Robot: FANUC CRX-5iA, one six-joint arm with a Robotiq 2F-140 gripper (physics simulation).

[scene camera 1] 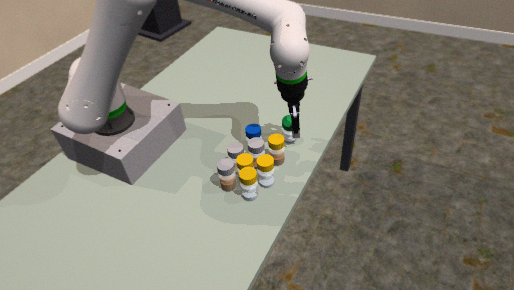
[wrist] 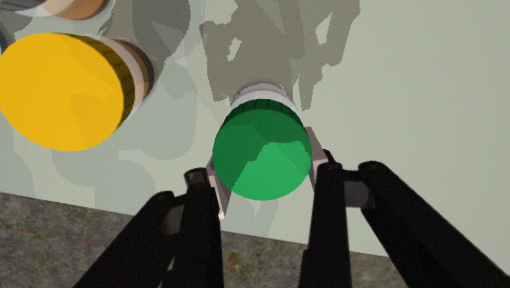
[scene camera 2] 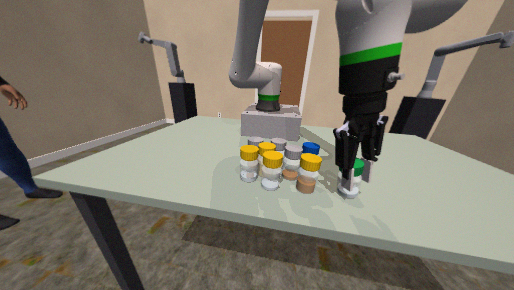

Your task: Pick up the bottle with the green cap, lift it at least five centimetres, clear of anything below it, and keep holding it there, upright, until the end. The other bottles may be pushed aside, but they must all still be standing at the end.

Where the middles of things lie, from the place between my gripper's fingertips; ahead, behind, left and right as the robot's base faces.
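Labels:
Green-capped bottle (wrist: 262,151): 10 mm above my hand, 10 mm to the right of it, 20 mm behind it.

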